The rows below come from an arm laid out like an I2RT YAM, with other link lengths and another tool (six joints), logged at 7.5 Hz.
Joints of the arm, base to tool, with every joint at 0 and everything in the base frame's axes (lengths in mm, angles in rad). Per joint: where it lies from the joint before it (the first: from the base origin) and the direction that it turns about. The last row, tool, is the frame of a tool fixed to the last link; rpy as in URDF.
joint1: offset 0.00 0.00 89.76 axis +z
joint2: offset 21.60 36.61 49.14 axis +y
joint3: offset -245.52 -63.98 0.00 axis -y
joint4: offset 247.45 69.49 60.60 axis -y
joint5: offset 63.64 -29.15 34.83 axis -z
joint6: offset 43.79 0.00 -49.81 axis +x
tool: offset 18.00 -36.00 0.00 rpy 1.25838 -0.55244 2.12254
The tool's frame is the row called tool.
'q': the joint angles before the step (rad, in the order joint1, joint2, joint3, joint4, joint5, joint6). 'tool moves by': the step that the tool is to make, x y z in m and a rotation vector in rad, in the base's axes. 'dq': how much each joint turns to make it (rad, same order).
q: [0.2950, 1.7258, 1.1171, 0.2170, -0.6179, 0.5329]
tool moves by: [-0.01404, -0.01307, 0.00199, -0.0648, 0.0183, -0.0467]
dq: [-0.0099, -0.0649, -0.0412, -0.0844, 0.0568, -0.0443]
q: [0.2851, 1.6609, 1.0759, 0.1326, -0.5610, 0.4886]
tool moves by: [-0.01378, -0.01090, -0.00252, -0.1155, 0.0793, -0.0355]
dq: [-0.0013, -0.0326, 0.0073, -0.1830, 0.0739, -0.0688]
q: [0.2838, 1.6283, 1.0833, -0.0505, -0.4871, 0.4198]
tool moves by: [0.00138, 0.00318, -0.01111, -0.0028, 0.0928, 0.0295]
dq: [0.0001, 0.0499, 0.0412, -0.0805, -0.0375, 0.0013]
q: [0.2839, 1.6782, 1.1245, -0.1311, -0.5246, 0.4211]
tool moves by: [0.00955, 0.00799, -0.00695, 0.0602, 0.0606, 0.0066]
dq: [0.0014, 0.0626, 0.0499, 0.0048, -0.0515, 0.0639]
